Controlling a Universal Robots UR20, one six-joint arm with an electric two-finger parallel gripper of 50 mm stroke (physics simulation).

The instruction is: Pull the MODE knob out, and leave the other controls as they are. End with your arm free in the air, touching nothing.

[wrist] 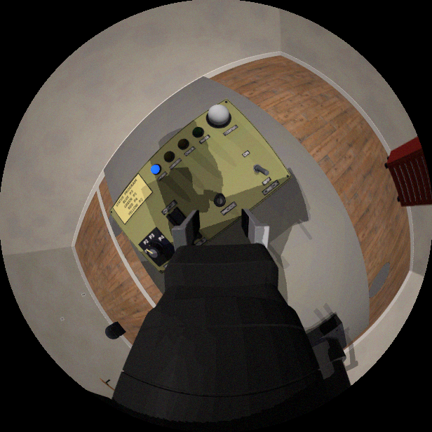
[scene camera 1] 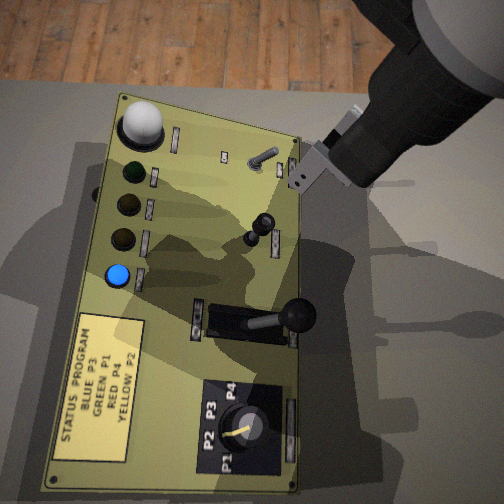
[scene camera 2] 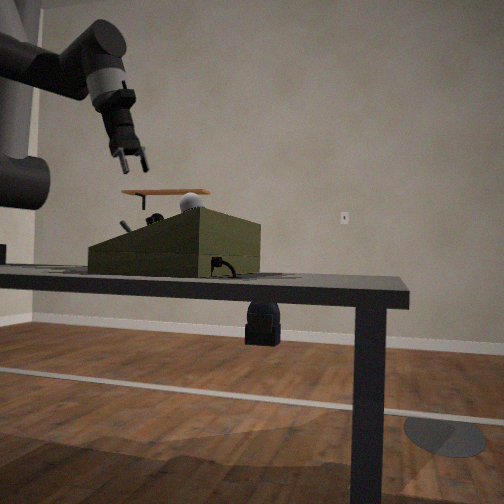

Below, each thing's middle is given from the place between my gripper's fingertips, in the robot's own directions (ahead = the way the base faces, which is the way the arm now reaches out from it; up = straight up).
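There's the rotary selector (scene camera 1: 243, 427), and it's 250 mm to the left of my hand, 30 mm ahead of it and 160 mm below it.
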